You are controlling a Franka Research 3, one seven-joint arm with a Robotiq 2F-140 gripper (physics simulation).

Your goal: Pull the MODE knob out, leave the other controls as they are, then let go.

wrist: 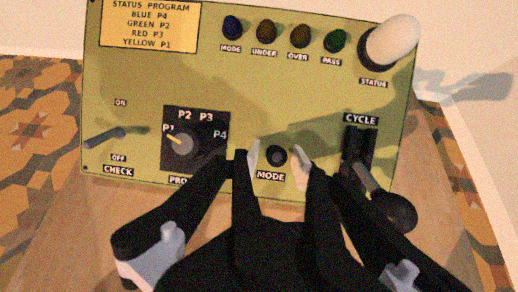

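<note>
The MODE knob point(276, 156) is a small round black knob low on the yellow-green panel point(280, 95), above its MODE label point(270, 176). My gripper point(275, 151) is open, its two pale fingertips standing apart to the left and right of the knob, with a gap on each side. How far the fingertips are from the panel face is hard to tell. The other controls are the CHECK toggle point(105, 137) at the left, the program dial point(182, 144) with its yellow pointer toward P1, and the CYCLE lever point(367, 177) at the right, with a black ball end.
Along the panel's top are a blue MODE lamp point(232, 27), an UNDER lamp point(266, 31), an OVER lamp point(300, 35), a green PASS lamp point(335, 40) and a white STATUS lamp point(394, 37). The CYCLE lever's ball point(397, 212) sticks out close to my right finger linkage.
</note>
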